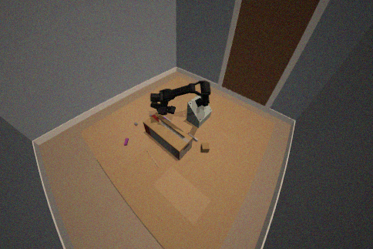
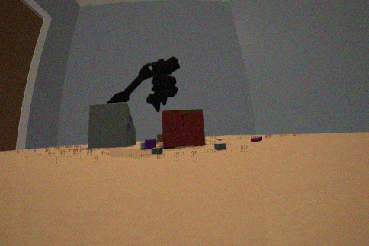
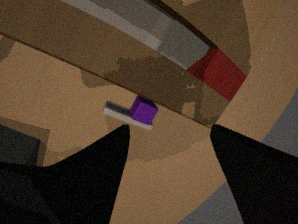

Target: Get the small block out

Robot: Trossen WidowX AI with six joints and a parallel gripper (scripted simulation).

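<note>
Now: the purple block 40 mm behind my gripper tip, 30 mm to the right of it and 130 mm below it. From my gripper tip the other things lie so: thin rod: 250 mm ahead, 200 mm to the left, 150 mm below; then long box: 30 mm ahead, 140 mm to the left, 90 mm below; then brown cube: 90 mm behind, 410 mm to the left, 120 mm below.
</note>
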